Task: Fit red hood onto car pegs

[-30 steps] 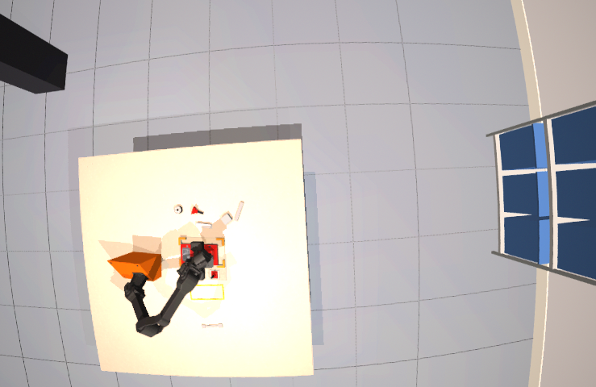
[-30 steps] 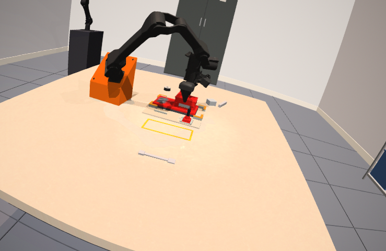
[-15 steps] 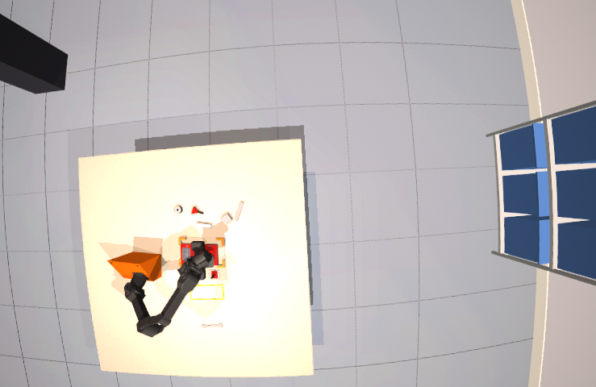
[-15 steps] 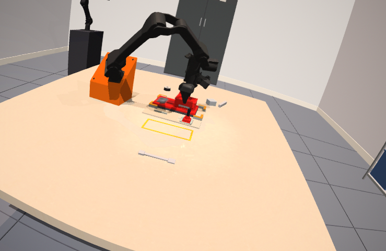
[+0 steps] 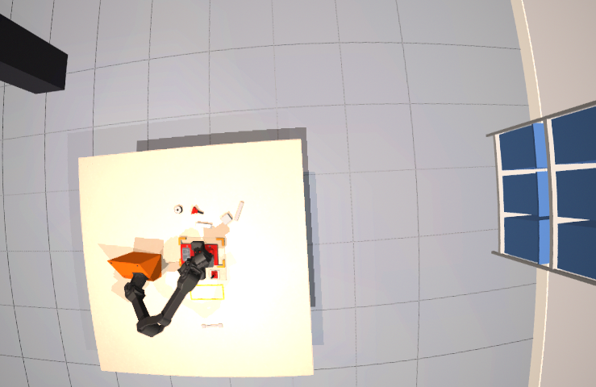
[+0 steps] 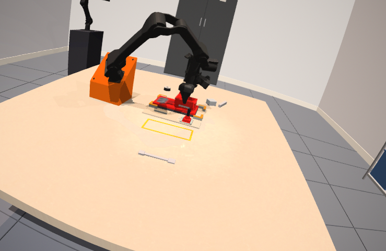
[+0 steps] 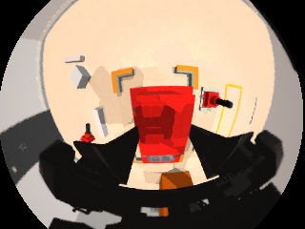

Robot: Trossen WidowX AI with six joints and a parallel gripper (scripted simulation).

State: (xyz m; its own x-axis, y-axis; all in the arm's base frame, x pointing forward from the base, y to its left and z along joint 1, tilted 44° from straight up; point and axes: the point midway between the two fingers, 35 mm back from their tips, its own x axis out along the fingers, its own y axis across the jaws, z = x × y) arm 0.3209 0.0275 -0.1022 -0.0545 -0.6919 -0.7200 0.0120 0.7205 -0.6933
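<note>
The red hood lies right at my gripper tip. From my gripper tip the other things lie so: orange-cornered jig 40 mm below, 20 mm behind, 10 mm to the right; then white rod 410 mm to the right, 50 mm below; then wheel 240 mm to the left, 150 mm behind, 40 mm below.
</note>
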